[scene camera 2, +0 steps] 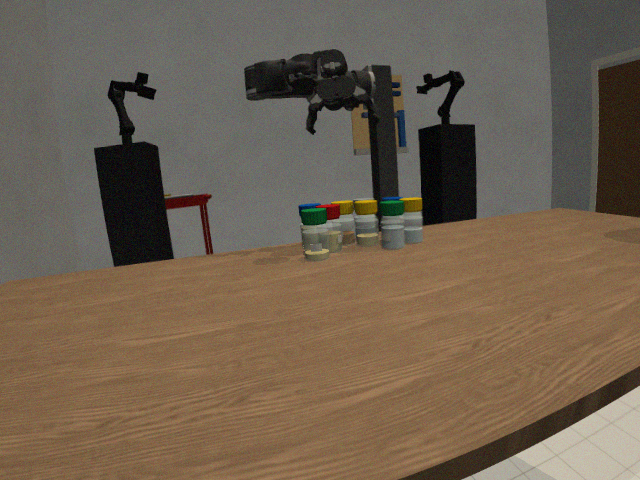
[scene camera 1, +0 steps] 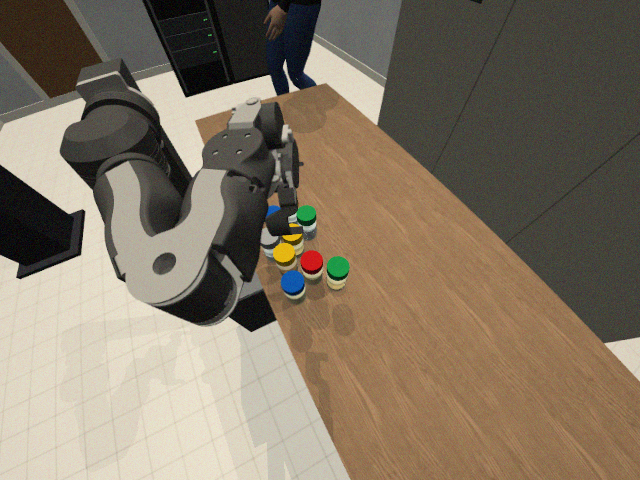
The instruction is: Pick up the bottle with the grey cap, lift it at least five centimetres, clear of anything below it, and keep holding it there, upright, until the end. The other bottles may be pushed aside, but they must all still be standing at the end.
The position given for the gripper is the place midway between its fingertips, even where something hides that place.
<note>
In view: the gripper (scene camera 1: 289,197), a green-capped bottle (scene camera 2: 315,233), a yellow-capped bottle (scene camera 2: 366,224), a yellow-capped bottle (scene camera 2: 413,218), a blue-capped bottle (scene camera 1: 293,284) and a dark post (scene camera 2: 383,149).
The gripper shows as well in scene camera 2 (scene camera 2: 343,126). The dark post also shows in scene camera 1 (scene camera 1: 180,178).
</note>
